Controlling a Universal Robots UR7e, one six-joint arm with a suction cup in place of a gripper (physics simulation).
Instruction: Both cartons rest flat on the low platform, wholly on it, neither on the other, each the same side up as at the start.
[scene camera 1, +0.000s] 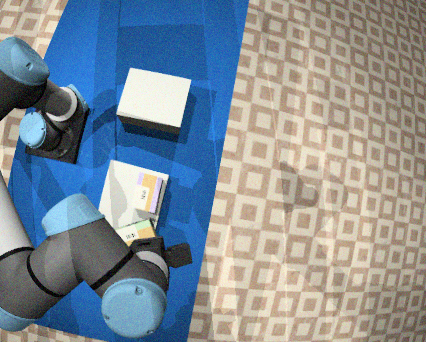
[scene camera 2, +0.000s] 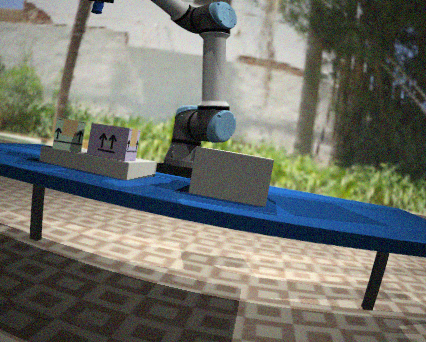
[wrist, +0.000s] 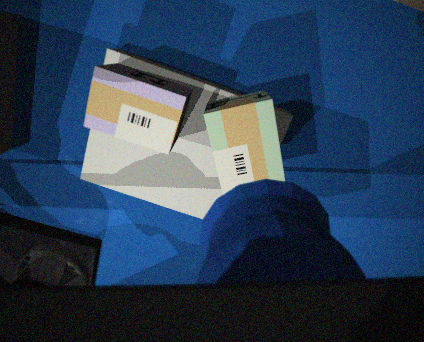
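Seen in the pictures: hand, tool point: (scene camera 2: 96, 12) (wrist: 265, 238); arm's base, link origin: (scene camera 1: 58, 140) (scene camera 2: 182, 166) (wrist: 55, 271).
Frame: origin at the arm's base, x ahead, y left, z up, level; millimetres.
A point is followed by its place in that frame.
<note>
A purple-and-tan carton (scene camera 1: 149, 192) {x 434, y -148, z 108 mm} (scene camera 2: 111, 142) {x 470, y -140, z 61 mm} (wrist: 135, 110) {x 428, y -153, z 108 mm} stands on the low white platform (scene camera 1: 111, 200) {x 281, y -204, z 16 mm} (scene camera 2: 112, 167) {x 487, y -119, z -6 mm} (wrist: 145, 167) {x 307, y -163, z 16 mm}, arrows pointing up. A green-and-tan carton (scene camera 1: 137, 230) {x 409, y -289, z 109 mm} (scene camera 2: 69, 135) {x 466, y -285, z 61 mm} (wrist: 245, 135) {x 430, y -308, z 109 mm} stands near the platform's other end, arrows up, beside the purple one with a gap between them. Whether its outer edge overhangs the platform is hard to tell. My gripper, a blue suction cup (scene camera 2: 98, 7) (wrist: 265, 222), is open and holds nothing. It hangs high above the platform in scene camera 2 and covers part of the green carton's near end in the wrist view.
A tall white block (scene camera 1: 155, 97) {x 393, y 207, z 88 mm} (scene camera 2: 231, 176) {x 511, y 206, z 28 mm} stands on the blue table (scene camera 1: 160, 40) {x 341, y 539, z -32 mm} (scene camera 2: 330, 212) {x 410, y 508, z -32 mm}, apart from the platform. The arm's base (scene camera 1: 62, 145) {x 55, y -26, z 64 mm} stands at the table's side. The arm covers the table around the green carton's end in scene camera 1.
</note>
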